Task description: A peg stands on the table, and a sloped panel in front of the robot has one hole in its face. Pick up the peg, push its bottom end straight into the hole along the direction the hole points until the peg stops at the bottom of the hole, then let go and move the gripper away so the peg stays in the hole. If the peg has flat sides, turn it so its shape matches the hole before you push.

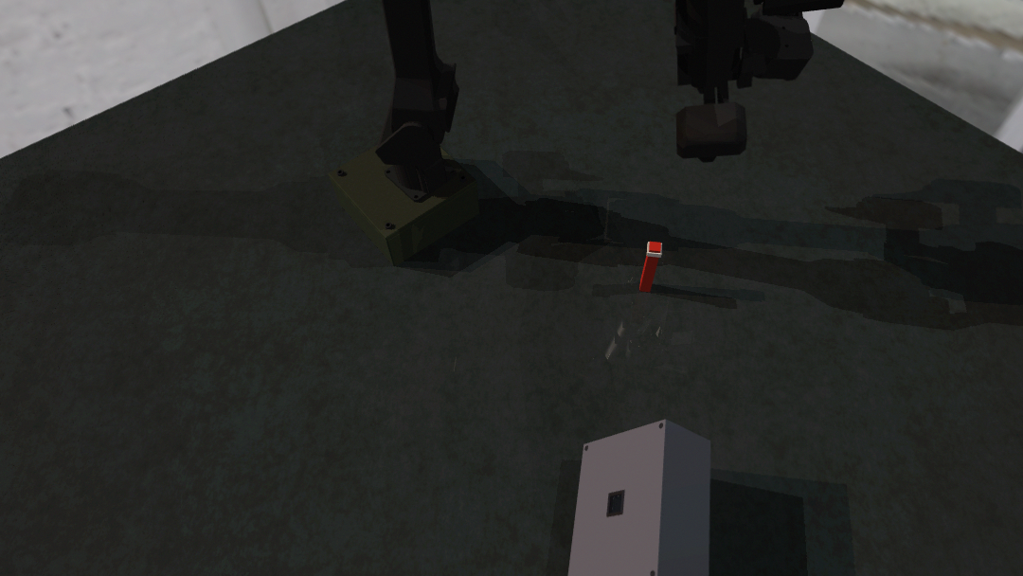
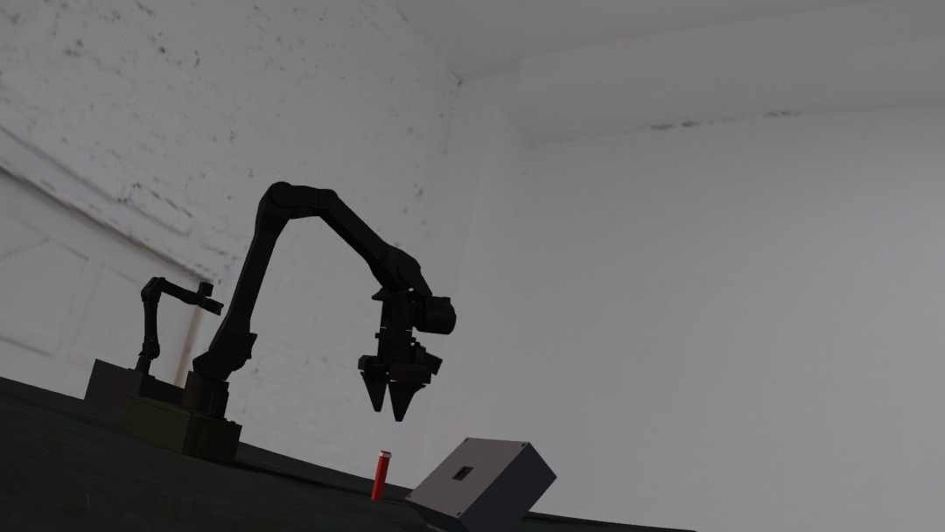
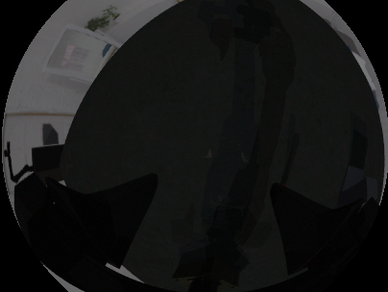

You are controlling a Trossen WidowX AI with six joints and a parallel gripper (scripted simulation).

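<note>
Now: the red peg 120 mm to the right of my gripper tip, 90 mm below it and 50 mm ahead of it. From my gripper tip the other things lie so: sloped panel 340 mm to the right, 220 mm ahead, 90 mm below.
</note>
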